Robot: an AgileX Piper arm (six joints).
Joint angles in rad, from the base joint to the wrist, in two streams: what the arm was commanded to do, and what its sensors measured. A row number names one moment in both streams.
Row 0, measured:
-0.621 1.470 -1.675 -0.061 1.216 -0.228
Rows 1 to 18, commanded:
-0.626 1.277 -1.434 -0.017 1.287 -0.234
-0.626 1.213 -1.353 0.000 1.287 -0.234
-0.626 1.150 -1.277 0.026 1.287 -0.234
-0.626 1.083 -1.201 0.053 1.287 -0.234
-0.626 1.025 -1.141 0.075 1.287 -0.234
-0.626 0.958 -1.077 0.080 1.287 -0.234
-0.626 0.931 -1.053 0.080 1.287 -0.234
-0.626 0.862 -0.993 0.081 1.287 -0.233
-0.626 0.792 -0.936 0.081 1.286 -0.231
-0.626 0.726 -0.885 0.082 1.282 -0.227
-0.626 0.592 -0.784 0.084 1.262 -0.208
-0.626 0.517 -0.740 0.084 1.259 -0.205
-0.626 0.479 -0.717 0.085 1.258 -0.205
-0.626 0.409 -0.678 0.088 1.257 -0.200
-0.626 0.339 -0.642 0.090 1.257 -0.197
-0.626 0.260 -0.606 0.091 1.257 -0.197
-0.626 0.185 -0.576 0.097 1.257 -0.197
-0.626 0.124 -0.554 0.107 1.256 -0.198
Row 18, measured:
-0.621 0.201 -0.583 0.090 1.223 -0.199
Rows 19 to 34, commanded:
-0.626 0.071 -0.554 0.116 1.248 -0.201
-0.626 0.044 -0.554 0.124 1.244 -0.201
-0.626 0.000 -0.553 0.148 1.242 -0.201
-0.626 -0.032 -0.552 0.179 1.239 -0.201
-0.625 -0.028 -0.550 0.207 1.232 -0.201
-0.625 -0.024 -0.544 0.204 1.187 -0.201
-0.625 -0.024 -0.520 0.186 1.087 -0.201
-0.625 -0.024 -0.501 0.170 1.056 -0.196
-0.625 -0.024 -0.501 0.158 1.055 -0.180
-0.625 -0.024 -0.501 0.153 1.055 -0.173
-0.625 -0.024 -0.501 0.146 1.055 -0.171
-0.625 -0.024 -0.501 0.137 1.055 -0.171
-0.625 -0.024 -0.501 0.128 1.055 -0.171
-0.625 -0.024 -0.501 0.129 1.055 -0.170
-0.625 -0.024 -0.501 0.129 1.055 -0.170
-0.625 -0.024 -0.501 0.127 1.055 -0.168
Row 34, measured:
-0.621 -0.006 -0.502 0.137 1.067 -0.173
